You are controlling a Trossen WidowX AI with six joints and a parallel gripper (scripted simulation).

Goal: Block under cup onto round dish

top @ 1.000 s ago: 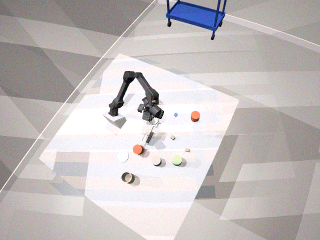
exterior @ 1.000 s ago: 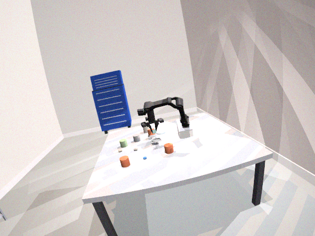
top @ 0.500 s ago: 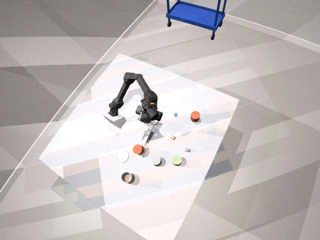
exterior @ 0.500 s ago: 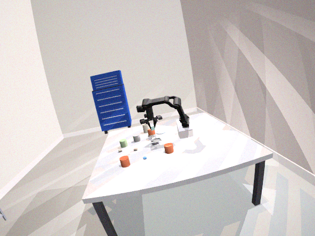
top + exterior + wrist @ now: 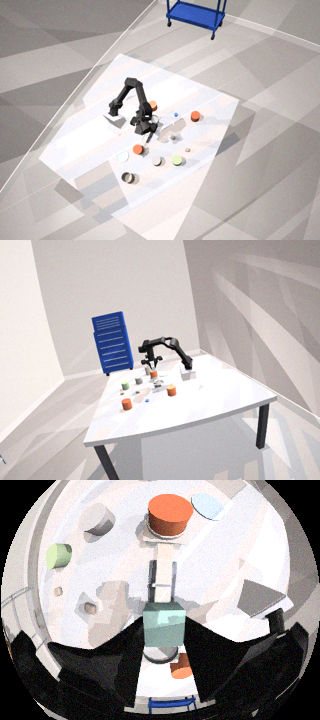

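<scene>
The round pale blue dish lies 70 mm behind my gripper tip, 260 mm to the right of it and 160 mm below it. The rest, counted from my gripper tip: pale teal block (right at my gripper tip); then orange cup (20 mm ahead, 160 mm to the right, 100 mm below); then balance beam (10 mm to the right, 120 mm below).
</scene>
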